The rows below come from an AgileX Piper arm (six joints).
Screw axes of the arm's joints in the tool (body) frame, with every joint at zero. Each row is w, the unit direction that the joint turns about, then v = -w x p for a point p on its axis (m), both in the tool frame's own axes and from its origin. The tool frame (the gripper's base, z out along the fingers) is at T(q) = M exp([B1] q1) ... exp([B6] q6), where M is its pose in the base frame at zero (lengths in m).
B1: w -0.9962 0 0.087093 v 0.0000 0.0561 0.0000
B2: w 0 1 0 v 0.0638 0.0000 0.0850
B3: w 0 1 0 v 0.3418 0.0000 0.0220
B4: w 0 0 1 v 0.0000 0.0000 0.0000
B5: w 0 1 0 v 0.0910 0.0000 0.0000
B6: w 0 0 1 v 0.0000 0.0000 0.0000
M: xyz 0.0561 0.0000 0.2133 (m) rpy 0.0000 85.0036 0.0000 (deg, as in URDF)
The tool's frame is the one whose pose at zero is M.
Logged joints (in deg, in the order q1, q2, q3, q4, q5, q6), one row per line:
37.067, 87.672, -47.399, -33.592, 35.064, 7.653
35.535, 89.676, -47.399, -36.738, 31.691, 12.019
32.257, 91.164, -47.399, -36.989, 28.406, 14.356
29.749, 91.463, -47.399, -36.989, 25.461, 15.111
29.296, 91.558, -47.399, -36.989, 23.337, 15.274
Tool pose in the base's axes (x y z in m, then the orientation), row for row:
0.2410, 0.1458, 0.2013, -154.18, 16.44, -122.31
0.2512, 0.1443, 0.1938, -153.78, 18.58, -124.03
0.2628, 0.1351, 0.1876, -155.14, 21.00, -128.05
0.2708, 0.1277, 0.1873, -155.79, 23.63, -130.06
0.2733, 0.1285, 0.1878, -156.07, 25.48, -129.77
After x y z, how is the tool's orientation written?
As angles about the fixed x, y, z axes (roll, pitch, yaw), in degrees.
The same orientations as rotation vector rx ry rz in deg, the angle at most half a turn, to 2 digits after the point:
-69.00, 135.72, -19.95
-65.52, 135.52, -19.39
-60.02, 137.15, -17.50
-56.43, 136.89, -15.70
-55.82, 135.63, -14.05

